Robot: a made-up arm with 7 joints. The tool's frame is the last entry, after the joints.
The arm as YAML. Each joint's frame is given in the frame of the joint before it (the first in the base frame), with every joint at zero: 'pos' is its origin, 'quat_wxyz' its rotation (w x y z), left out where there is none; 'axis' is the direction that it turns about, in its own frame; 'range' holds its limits. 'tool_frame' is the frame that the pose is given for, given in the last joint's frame.
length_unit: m
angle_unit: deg
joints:
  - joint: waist
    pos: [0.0, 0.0, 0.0]
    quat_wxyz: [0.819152, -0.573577, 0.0, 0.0]
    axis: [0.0, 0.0, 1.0]
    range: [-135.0, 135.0]
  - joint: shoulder
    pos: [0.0, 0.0, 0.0]
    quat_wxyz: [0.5, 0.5, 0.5, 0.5]
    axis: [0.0, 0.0, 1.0]
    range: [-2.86, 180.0]
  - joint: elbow
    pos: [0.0, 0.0, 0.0]
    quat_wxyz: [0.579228, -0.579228, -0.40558, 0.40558]
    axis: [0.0, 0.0, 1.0]
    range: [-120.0, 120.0]
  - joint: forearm
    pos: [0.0, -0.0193, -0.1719]
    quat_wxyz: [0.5, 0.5, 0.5, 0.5]
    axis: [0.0, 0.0, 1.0]
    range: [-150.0, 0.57]
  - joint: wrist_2
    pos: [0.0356, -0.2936, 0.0]
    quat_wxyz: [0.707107, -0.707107, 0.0, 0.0]
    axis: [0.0, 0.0, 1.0]
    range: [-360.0, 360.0]
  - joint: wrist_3
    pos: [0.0, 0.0, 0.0]
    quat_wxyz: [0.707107, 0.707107, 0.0, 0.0]
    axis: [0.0, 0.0, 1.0]
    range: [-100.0, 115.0]
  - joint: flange
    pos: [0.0, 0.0, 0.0]
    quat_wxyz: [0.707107, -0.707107, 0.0, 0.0]
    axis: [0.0, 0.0, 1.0]
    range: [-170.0, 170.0]
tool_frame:
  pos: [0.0, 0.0, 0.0]
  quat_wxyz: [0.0, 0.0, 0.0, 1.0]
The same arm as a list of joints. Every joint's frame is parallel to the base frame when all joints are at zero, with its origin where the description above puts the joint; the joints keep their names.
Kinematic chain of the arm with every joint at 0, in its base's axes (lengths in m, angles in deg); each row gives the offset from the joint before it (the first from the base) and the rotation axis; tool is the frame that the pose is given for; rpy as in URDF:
waist: xyz 0.0000 0.0000 0.0000 axis 0 0.9397 0.342
shoulder: xyz 0.0000 0.0000 0.0000 axis +x
elbow: xyz 0.0000 0.0000 0.0000 axis +z
forearm: xyz 0.0193 0.0000 -0.1719 axis +y
wrist_2: xyz -0.0356 0.0000 -0.2936 axis +z
wrist_3: xyz 0.0000 0.0000 0.0000 axis +y
flange: xyz 0.0000 0.0000 0.0000 axis +z
tool: xyz 0.0000 0.0000 0.0000 rpy 0.00 0.00 0.00
Joint limits (deg, base to tool): -135.00..135.00 -2.86..180.00 -120.00..120.00 -150.00..0.57 -360.00..360.00 -100.00..115.00 -170.00..170.00

